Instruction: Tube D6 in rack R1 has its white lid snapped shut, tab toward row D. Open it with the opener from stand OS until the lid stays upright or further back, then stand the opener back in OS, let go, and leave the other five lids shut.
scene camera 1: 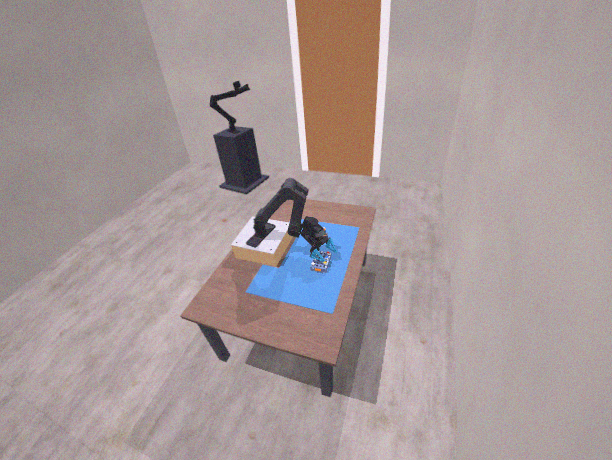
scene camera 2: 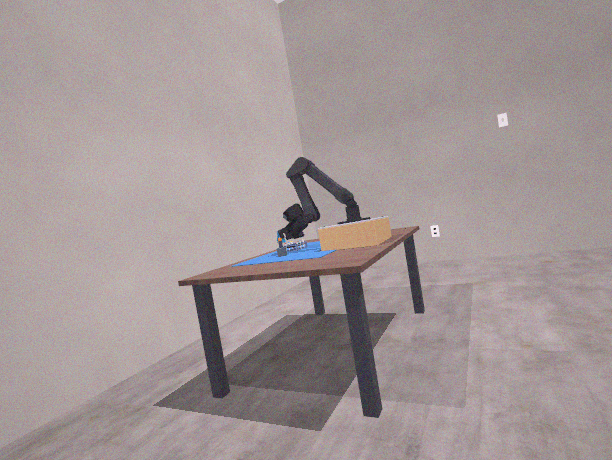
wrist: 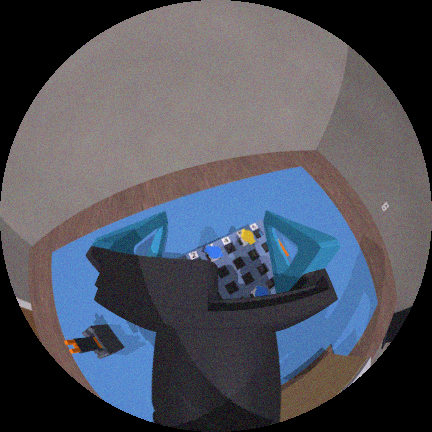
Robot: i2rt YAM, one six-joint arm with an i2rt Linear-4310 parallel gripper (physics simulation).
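Places are measured from the arm's base along level axes (x back, y left, z down), in centimetres.
Where they show: gripper, between the fingertips: [scene camera 1: 330, 256] [scene camera 2: 284, 239] [wrist: 215, 215]; arm's base, origin of its link: [scene camera 1: 261, 234] [scene camera 2: 354, 221].
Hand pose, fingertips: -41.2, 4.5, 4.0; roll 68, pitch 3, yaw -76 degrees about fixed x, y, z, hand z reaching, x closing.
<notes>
Things, the pixels of their top centre, and the offset from my fingertips, as dx, dy, dz. Level surfaces: height alone.
- Rack R1, centre of its top: [wrist: 241, 270] [scene camera 2: 294, 241] [scene camera 1: 320, 258] +5.2, -1.4, +2.0
- yellow lid, centre of its top: [wrist: 247, 235] +1.8, -3.1, +2.0
- opener, centre of its top: [scene camera 2: 279, 238] +12.7, +17.6, -2.3
- blue mat, height of its surface: dz +6.2
- wooden table, height of its surface: dz +6.5
Rack R1 [scene camera 1: 320, 263] [scene camera 2: 296, 244] [wrist: 243, 251] stands on the blue mat, with number labels 2, 4 and 6 along one edge. In the wrist view, a yellow lid [wrist: 247, 236], a blue lid [wrist: 214, 251] and another blue lid [wrist: 261, 291] show. The white lid of D6 cannot be made out; the finger and gripper body hide part of the rack. The opener [wrist: 75, 345] [scene camera 2: 280, 240], with orange prongs, stands in its dark stand OS [wrist: 108, 340] [scene camera 2: 282, 252], apart from the rack. My gripper [scene camera 1: 325, 251] [scene camera 2: 281, 234] [wrist: 215, 215] is open and empty, low over the rack.
The blue mat [scene camera 1: 310, 295] [wrist: 280, 192] lies on the wooden table [scene camera 1: 280, 330] [scene camera 2: 300, 270]. The arm's base stands on a wooden box [scene camera 1: 256, 256] [scene camera 2: 355, 236] with a white top. A second arm on a dark pedestal [scene camera 1: 239, 157] stands on the floor beyond the table.
</notes>
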